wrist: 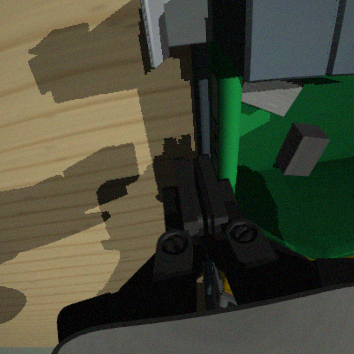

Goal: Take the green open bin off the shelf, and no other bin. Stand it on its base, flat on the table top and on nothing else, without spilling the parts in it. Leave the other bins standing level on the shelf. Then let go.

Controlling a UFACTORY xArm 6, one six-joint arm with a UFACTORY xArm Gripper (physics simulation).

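Places are measured from the arm's base along level axes (x ahead, y left, z up), in millimetres.
Pixels of known places: gripper, fingertip midpoint: (192,178).
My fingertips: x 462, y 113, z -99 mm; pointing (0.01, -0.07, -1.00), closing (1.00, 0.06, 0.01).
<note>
Behind a point stands the place of what it marks.
The green open bin (229,125) {x 478, y 142, z -100 mm} is at the right of the wrist view, cut off by the frame edge. Its rounded left rim runs up and down. Inside lie a grey block (302,152) {x 531, y 106, z -117 mm} and a pale flat part (272,97) {x 504, y 144, z -117 mm}. My gripper (192,178) {x 462, y 113, z -99 mm} is shut, with its two fingers close together and no part of the bin between them. The fingers are at the left of the green rim, and the right finger covers the rim's near end. The bin's base is hidden, so I cannot tell from this view what it rests on.
Blue-grey panels (290,37) {x 475, y 192, z -56 mm} stand at the upper right, over the far part of the bin. A pale grey upright piece (154,37) {x 448, y 188, z -73 mm} is at the top. A wooden surface (90,120) {x 410, y 126, z -141 mm} with shadows spans the left. A small yellow thing (226,285) {x 494, y -28, z -100 mm} shows between the gripper's linkages.
</note>
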